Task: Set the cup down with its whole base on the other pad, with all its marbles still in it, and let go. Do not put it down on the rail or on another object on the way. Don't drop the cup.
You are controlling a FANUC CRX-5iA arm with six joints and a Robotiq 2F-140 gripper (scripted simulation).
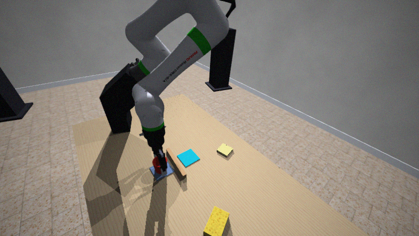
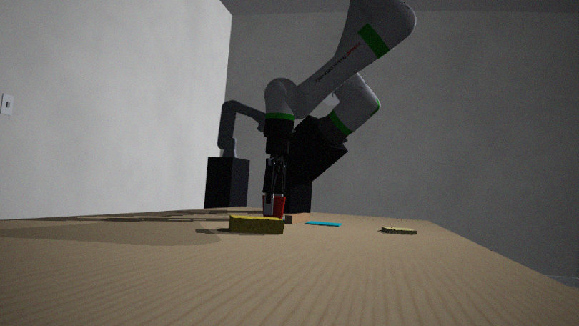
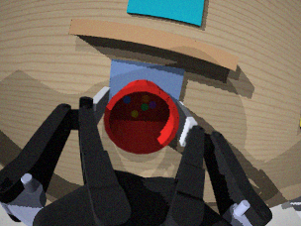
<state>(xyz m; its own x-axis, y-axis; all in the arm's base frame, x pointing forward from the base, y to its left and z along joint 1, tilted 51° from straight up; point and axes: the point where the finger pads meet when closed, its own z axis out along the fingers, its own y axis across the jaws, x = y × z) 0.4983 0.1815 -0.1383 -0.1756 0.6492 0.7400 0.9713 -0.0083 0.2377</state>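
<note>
The red cup is 2 cm below my hand. Round my hand: cyan pad (16 cm to the left, 5 cm below, 3 cm behind); blue pad (5 cm below); wooden rail (8 cm to the left, 4 cm below, 1 cm behind).
</note>
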